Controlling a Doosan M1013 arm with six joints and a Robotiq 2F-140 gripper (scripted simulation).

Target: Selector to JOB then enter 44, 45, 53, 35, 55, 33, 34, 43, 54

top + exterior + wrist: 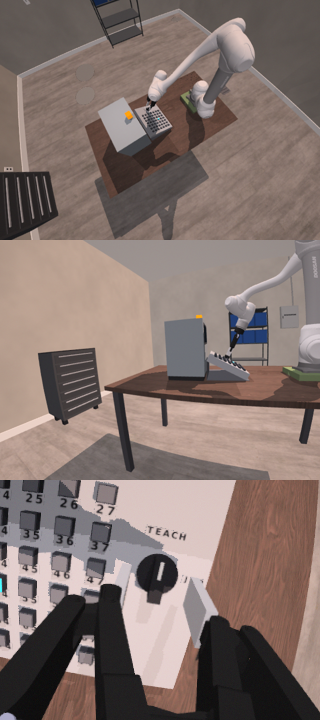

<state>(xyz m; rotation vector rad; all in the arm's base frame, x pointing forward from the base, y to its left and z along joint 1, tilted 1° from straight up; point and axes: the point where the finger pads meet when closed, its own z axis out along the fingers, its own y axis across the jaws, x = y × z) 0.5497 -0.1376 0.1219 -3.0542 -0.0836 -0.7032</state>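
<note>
Right now the black selector knob is 30 mm ahead of my hand and 40 mm below it. The rest, counted from my hand: key 44 (10 mm ahead, 160 mm to the left, 50 mm below); sloped keypad (40 mm ahead, 110 mm to the left, 90 mm below).
</note>
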